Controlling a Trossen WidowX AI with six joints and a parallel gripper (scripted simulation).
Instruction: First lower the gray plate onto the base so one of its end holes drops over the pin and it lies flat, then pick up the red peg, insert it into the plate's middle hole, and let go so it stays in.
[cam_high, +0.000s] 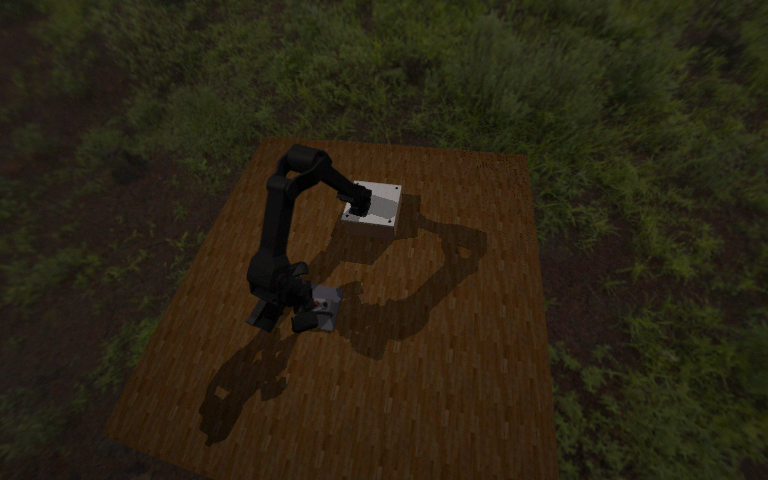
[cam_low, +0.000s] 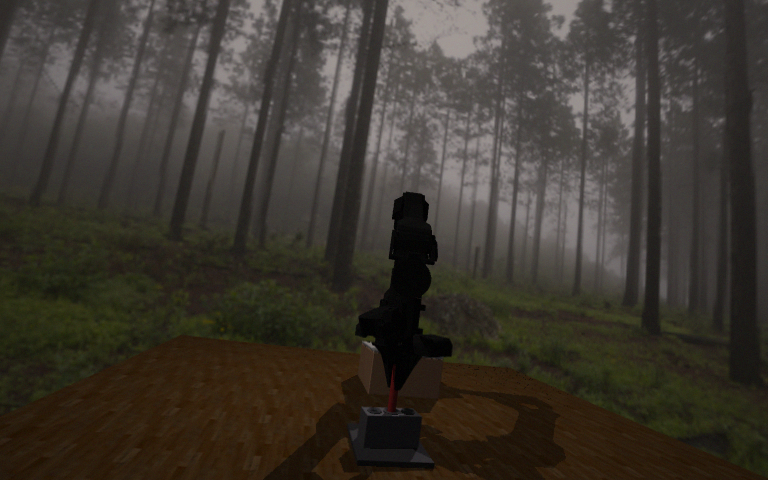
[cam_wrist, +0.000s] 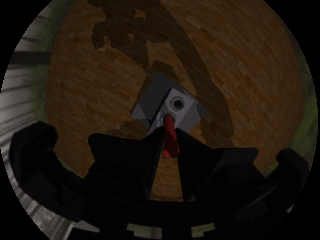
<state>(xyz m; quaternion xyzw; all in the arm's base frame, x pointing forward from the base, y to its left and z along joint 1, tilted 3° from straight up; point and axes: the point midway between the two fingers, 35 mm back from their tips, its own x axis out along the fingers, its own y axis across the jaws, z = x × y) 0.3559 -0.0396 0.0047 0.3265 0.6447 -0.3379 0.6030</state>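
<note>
Now: gripper tip right at the red peg. The rest, counted from my gripper tip: gray plate (5 cm below); then dark base (1 cm behind, 2 cm to the left, 9 cm below).
</note>
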